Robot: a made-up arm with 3 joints. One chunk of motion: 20 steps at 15 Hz.
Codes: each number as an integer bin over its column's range. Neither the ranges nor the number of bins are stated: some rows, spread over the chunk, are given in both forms.
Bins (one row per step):
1: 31 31 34 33 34 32
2: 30 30 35 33 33 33
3: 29 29 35 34 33 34
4: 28 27 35 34 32 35
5: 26 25 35 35 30 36
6: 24 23 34 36 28 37
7: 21 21 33 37 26 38
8: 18 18 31 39 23 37
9: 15 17 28 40 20 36
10: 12 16 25 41 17 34
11: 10 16 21 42 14 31
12: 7 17 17 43 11 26
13: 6 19 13 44 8 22
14: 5 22 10 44 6 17
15: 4 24 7 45 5 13
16: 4 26 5 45 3 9
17: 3 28 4 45 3 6
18: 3 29 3 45 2 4
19: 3 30 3 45 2 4
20: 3 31 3 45 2 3
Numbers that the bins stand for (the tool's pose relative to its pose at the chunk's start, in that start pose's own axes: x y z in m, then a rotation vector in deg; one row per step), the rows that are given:
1: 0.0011 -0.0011 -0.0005 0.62 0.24 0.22
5: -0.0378 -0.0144 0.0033 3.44 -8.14 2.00
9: -0.1233 -0.0322 -0.0233 10.51 -29.10 2.00
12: -0.1856 -0.0322 -0.0652 14.75 -47.95 -2.44
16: -0.2089 -0.0122 -0.1110 17.57 -64.71 -10.00
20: -0.2167 -0.0011 -0.1186 17.57 -66.81 -12.67
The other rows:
2: -0.0067 -0.0033 0.0033 0.62 -1.86 0.67
3: -0.0144 -0.0056 0.0033 2.03 -1.86 1.11
4: -0.0222 -0.0100 0.0033 2.03 -3.95 1.56
6: -0.0533 -0.0189 -0.0005 4.86 -12.33 2.44
7: -0.0767 -0.0233 -0.0043 6.27 -16.52 2.89
8: -0.1000 -0.0300 -0.0119 9.10 -22.81 2.44
10: -0.1467 -0.0344 -0.0348 11.92 -35.38 1.11
11: -0.1622 -0.0344 -0.0500 13.33 -41.67 -0.22
13: -0.1933 -0.0278 -0.0805 16.16 -54.24 -4.22
14: -0.2011 -0.0211 -0.0919 16.16 -58.43 -6.44
15: -0.2089 -0.0167 -0.1033 17.57 -60.52 -8.22
17: -0.2167 -0.0078 -0.1148 17.57 -64.71 -11.33
18: -0.2167 -0.0056 -0.1186 17.57 -66.81 -12.22
19: -0.2167 -0.0033 -0.1186 17.57 -66.81 -12.22

